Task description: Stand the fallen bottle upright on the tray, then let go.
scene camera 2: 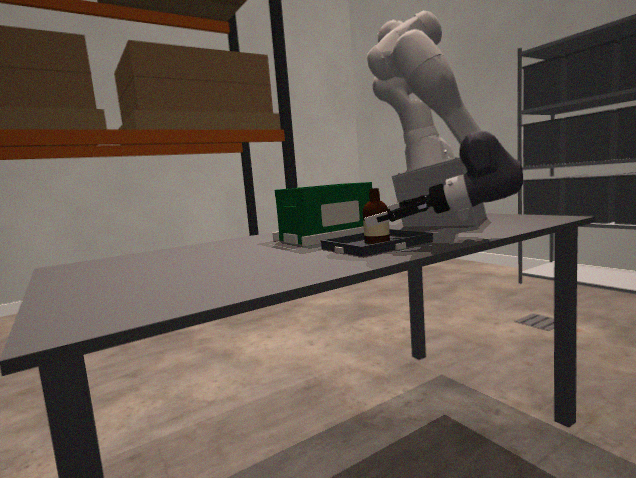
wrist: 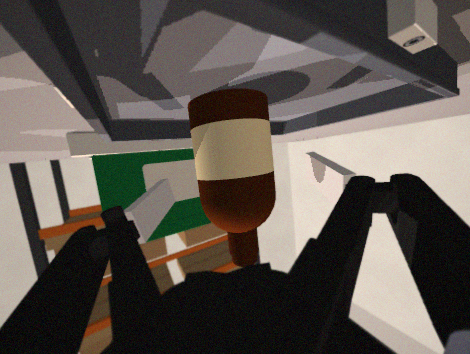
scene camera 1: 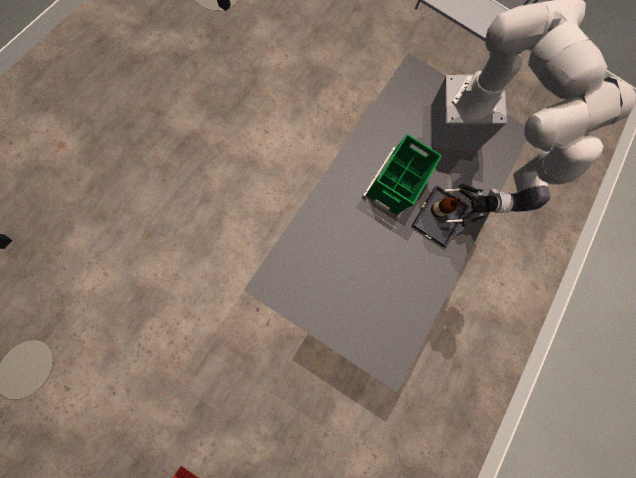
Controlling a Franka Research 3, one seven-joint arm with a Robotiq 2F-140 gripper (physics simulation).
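The brown bottle [scene camera 1: 446, 206] [scene camera 2: 376, 228] [wrist: 232, 150] with a cream label stands upright on the black-rimmed tray [scene camera 1: 428, 235] [scene camera 2: 377, 249] [wrist: 125, 130], neck up; the wrist view shows it upside down. My gripper [scene camera 1: 453, 205] [scene camera 2: 384, 217] [wrist: 236, 178] is open wide, reaching in low and slightly tilted from the table's edge side. Its fingers stand on either side of the bottle, with a visible gap on each side in the wrist view. The bottle's foot rests inside the tray's rim in scene camera 2.
A green crate [scene camera 1: 385, 201] [scene camera 2: 303, 210] [wrist: 125, 175] with divided compartments stands close beside the tray, on the far side of the bottle from my gripper. The robot's base block [scene camera 1: 475, 115] stands at one end of the grey table [scene camera 1: 359, 287] [scene camera 2: 179, 277].
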